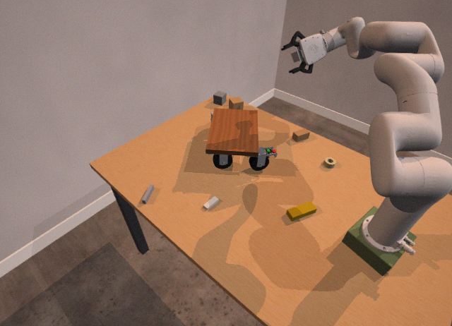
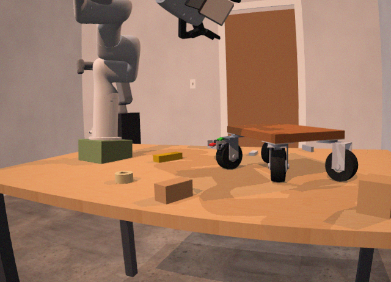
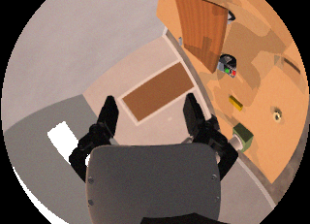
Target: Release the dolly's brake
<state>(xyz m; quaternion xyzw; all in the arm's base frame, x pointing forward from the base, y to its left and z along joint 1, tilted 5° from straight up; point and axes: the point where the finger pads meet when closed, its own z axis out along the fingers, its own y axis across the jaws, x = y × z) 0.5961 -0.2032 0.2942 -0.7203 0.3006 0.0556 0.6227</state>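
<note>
Right now my hand is 30 cm above the brake pedal, 17 cm to the right of it and 12 cm past it. Round my hand: tan cube 35 cm below, 31 cm ahead, 2 cm to the right; brown block 36 cm below, 9 cm to the right, 8 cm behind; tape roll 37 cm below, 28 cm behind, 4 cm to the right.
</note>
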